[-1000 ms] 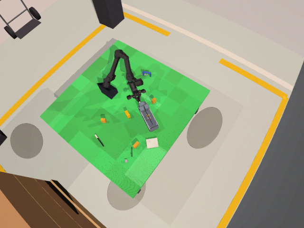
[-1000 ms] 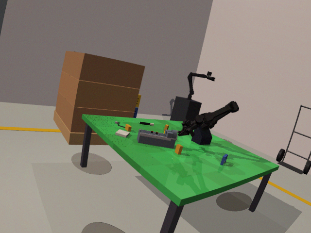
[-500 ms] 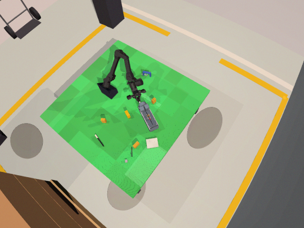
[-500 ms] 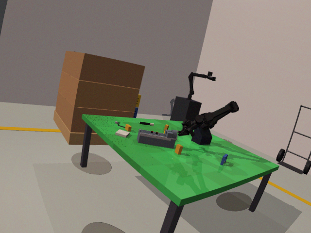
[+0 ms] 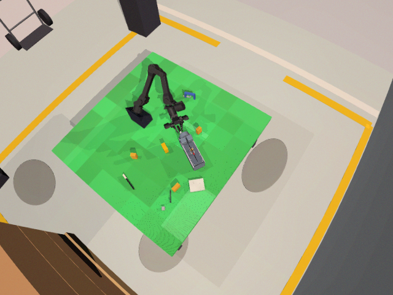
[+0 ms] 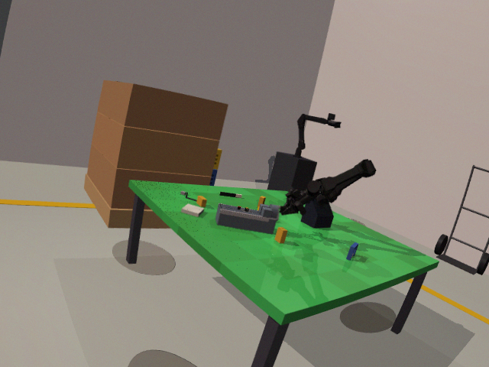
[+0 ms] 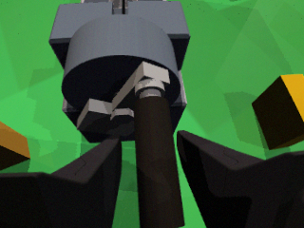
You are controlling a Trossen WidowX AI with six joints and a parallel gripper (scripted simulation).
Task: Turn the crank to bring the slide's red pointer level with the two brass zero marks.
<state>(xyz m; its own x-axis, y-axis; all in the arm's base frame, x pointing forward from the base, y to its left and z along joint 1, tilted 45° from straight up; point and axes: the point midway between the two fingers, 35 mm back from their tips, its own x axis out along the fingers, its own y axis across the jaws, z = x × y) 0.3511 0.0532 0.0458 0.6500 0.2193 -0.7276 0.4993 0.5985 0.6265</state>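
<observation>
Now: gripper tip 3 cm below the dark handle, 2 cm past it and 1 cm to the right of it. The rest, counted from my gripper tip: blue bracket (35 cm to the left, 17 cm behind, 6 cm below); then red pointer (18 cm ahead, 9 cm to the right, 1 cm below); then white pad (31 cm ahead, 25 cm to the right, 8 cm below).
</observation>
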